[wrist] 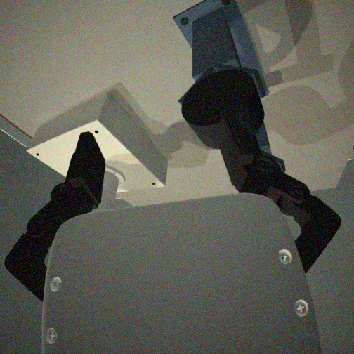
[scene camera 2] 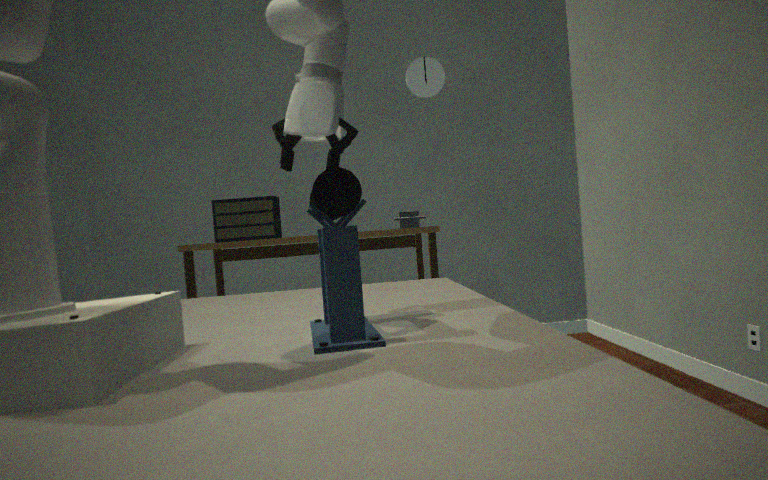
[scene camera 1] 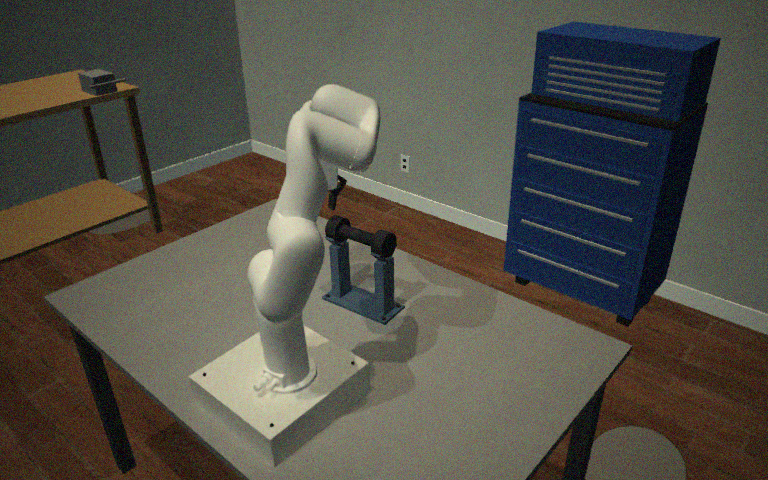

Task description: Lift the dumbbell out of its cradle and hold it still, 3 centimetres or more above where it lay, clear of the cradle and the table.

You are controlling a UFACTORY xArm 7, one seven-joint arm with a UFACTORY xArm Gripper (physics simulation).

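Where they show: gripper, fingertip midpoint: (scene camera 2: 308, 171); arm's base, origin of the base link: (scene camera 2: 19, 318) (scene camera 1: 289, 374).
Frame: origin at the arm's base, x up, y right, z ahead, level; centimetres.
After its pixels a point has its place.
A dark dumbbell (scene camera 1: 358, 234) {x 14.8, y -8.2, z 40.8 cm} (scene camera 2: 336, 192) {x 13.5, y 1.0, z 41.5 cm} (wrist: 215, 105) lies level across the tops of the blue cradle's two posts. The cradle (scene camera 1: 384, 288) {x 1.1, y 0.6, z 39.5 cm} (scene camera 2: 344, 283) {x 0.5, y 0.7, z 41.7 cm} (wrist: 215, 45) stands upright on the grey table (scene camera 1: 470, 367) {x -8.6, y 30.1, z 32.6 cm} (scene camera 2: 453, 430) {x -8.6, y 34.2, z 44.8 cm}. My gripper (scene camera 2: 310, 166) {x 19.5, y -21.3, z 39.6 cm} (wrist: 158, 136) is open and empty, pointing down. In the scene camera 2 view its fingertips are above the dumbbell, offset to the left, with one finger over the near weight's outline. In the wrist view the right finger overlaps the dumbbell and partly hides its handle; contact cannot be told. In the scene camera 1 view the arm hides much of the gripper.
The arm's white base block (scene camera 1: 317, 390) {x 0.1, y 8.7, z -0.9 cm} (scene camera 2: 113, 350) {x -3.9, y 8.3, z 13.1 cm} (wrist: 135, 155) stands beside the cradle on the table. A blue tool cabinet (scene camera 1: 583, 198) stands on the floor beyond the table. A wooden workbench (scene camera 1: 39, 96) (scene camera 2: 305, 242) stands at the back.
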